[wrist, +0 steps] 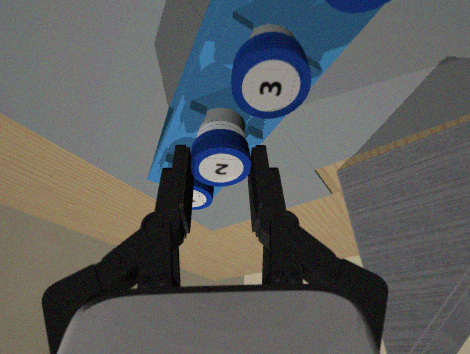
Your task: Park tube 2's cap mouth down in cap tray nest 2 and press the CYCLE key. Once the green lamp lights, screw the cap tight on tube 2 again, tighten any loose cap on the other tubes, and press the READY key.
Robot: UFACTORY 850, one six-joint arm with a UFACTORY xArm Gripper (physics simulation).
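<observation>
My gripper (221, 161) is shut on tube 2's cap, one finger on each side of it. Tube 2's cap (221, 167) is blue with a white top marked 2. It sits over the grey neck of tube 2 (225, 118), and a white band shows between cap and tube. Tube 3's blue cap (271, 85) is above and to the right, on its tube in the blue rack (212, 20). Tube 1's cap (200, 197) is partly hidden behind the left finger and tube 2's cap. The cap tray, the CYCLE key, the READY key and the green lamp do not show.
Part of another blue cap (356, 4) shows at the top edge. A grey, streaked block or panel (410, 210) stands at the right. A grey surface (90, 65) lies around the rack, with a light wood edge (60, 170) at the lower left.
</observation>
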